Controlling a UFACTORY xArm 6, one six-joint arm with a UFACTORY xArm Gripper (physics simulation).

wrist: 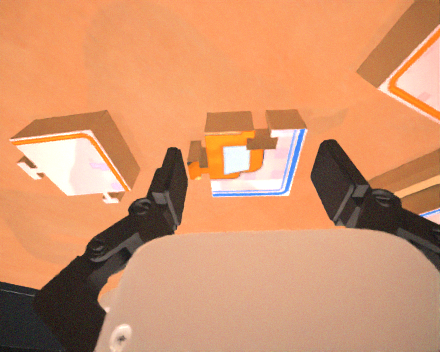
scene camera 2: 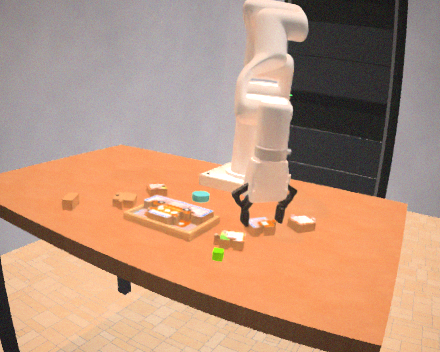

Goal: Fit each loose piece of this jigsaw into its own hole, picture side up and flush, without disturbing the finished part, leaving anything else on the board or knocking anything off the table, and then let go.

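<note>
My gripper [scene camera 2: 262, 221] [wrist: 248, 161] is open and empty, pointing down, with its fingers on either side of an orange and pale piece with blue edge lines [scene camera 2: 256, 225] [wrist: 235, 160], which lies picture side up. A white piece with an orange line [scene camera 2: 302, 221] [wrist: 75, 162] lies beside it. A green and white piece [scene camera 2: 232, 236] [wrist: 422, 80] lies nearer the board. The framed board [scene camera 2: 187, 233] [wrist: 420, 184] holds the finished orange bus part. Left of it, a brown knobbed piece [scene camera 2: 126, 200] shows no picture, and a small pale piece [scene camera 2: 157, 189] lies behind.
A teal disc [scene camera 2: 200, 196] lies between the board and the robot base [scene camera 2: 220, 177]. A bright green cube [scene camera 2: 218, 254] is in front of the green and white piece. A plain brown block [scene camera 2: 70, 201] lies at the far left. The table's front edge [scene camera 2: 200, 300] runs across the foreground.
</note>
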